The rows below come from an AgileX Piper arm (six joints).
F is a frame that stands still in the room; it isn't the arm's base.
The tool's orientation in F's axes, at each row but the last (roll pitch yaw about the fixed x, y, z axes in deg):
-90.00 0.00 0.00
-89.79 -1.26 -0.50
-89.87 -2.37 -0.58
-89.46 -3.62 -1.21
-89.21 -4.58 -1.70
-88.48 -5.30 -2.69
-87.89 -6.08 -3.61
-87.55 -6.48 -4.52
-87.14 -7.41 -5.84
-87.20 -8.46 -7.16
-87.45 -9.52 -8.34
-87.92 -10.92 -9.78
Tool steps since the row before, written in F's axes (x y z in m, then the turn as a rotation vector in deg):
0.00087 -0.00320 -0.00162 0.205 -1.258 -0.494
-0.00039 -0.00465 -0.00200 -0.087 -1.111 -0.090
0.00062 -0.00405 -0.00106 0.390 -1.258 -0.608
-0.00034 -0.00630 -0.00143 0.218 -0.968 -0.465
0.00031 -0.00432 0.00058 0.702 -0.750 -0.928
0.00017 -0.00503 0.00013 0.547 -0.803 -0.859
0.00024 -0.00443 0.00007 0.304 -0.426 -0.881
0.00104 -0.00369 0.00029 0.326 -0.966 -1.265
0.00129 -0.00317 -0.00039 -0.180 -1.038 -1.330
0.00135 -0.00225 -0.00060 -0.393 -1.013 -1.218
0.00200 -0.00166 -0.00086 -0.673 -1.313 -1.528
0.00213 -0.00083 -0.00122 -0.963 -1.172 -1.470
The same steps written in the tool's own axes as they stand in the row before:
0.00087 0.00162 -0.00320 0.205 0.494 -1.258
-0.00039 0.00197 -0.00466 -0.079 0.084 -1.112
0.00062 0.00108 -0.00405 0.377 0.621 -1.255
-0.00030 0.00135 -0.00632 0.209 0.470 -0.968
0.00048 -0.00060 -0.00430 0.648 0.973 -0.742
0.00042 -0.00022 -0.00501 0.502 0.888 -0.800
0.00052 -0.00018 -0.00440 0.235 0.895 -0.439
0.00135 -0.00029 -0.00359 0.256 1.261 -0.992
0.00154 0.00044 -0.00305 -0.244 1.255 -1.115
0.00151 0.00073 -0.00210 -0.440 1.113 -1.110
0.00205 0.00115 -0.00141 -0.722 1.365 -1.459
0.00197 0.00160 -0.00051 -1.015 1.253 -1.365

